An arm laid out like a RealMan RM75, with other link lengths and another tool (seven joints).
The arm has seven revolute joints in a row. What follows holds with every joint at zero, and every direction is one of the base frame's. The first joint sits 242.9 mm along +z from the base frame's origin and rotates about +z. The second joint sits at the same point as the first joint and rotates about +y. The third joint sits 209.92 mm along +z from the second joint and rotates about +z. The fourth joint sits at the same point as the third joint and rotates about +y. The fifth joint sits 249.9 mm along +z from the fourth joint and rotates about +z. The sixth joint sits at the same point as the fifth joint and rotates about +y. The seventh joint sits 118.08 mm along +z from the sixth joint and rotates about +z. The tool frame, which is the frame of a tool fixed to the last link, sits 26 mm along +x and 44 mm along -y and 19 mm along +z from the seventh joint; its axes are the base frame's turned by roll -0.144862, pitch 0 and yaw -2.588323 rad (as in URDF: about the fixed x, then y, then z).
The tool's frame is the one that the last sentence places.
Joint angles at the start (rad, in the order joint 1, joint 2, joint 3, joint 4, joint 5, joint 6, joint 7):
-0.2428 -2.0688 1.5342 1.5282 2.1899 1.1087 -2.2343
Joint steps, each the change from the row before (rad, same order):
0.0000 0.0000 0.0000 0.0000 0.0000 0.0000 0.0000
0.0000 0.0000 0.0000 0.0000 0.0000 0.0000 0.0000
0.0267 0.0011 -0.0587 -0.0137 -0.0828 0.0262 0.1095
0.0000 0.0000 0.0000 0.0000 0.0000 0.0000 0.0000
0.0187 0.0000 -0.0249 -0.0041 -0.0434 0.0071 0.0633
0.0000 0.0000 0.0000 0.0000 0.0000 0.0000 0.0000
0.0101 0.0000 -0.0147 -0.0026 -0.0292 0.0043 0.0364
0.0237 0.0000 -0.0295 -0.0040 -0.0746 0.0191 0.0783
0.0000 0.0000 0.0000 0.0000 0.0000 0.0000 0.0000
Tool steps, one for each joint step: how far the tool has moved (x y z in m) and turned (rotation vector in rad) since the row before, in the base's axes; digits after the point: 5 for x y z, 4 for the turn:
0.00000 0.00000 0.00000 0.0000 0.0000 0.0000
0.00000 0.00000 0.00000 0.0000 0.0000 0.0000
-0.01089 -0.00220 0.01224 0.0057 -0.0363 -0.0308
0.00000 0.00000 0.00000 0.0000 0.0000 0.0000
-0.00499 -0.00209 0.00626 0.0104 -0.0167 -0.0242
0.00000 0.00000 0.00000 0.0000 0.0000 0.0000
-0.00228 -0.00123 0.00387 0.0072 -0.0136 -0.0149
-0.00347 -0.00431 0.00767 0.0088 -0.0396 -0.0357
0.00000 0.00000 0.00000 0.0000 0.0000 0.0000

